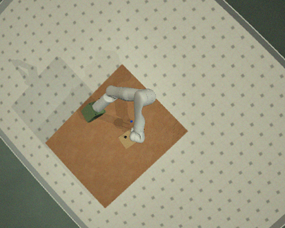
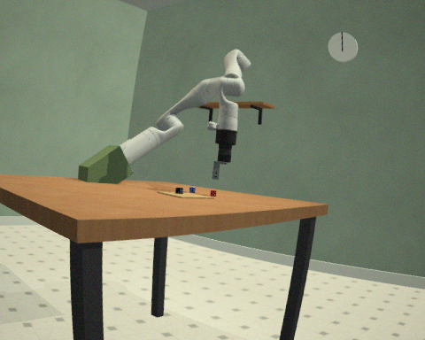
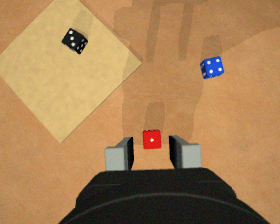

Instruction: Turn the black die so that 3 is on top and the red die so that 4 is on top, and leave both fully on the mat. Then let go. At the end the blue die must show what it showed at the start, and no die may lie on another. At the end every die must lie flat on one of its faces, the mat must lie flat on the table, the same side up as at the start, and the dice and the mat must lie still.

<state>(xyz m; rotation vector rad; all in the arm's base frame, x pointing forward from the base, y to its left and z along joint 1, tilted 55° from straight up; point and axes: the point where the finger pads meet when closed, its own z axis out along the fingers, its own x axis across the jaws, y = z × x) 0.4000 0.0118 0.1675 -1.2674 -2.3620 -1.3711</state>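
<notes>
The red die lies 7 cm below my hand. From my hand the other things lie so: tan mat (14 cm to the right, 8 cm below); blue die (11 cm behind, 7 cm below); black die (3 cm behind, 14 cm to the right, 7 cm below).
</notes>
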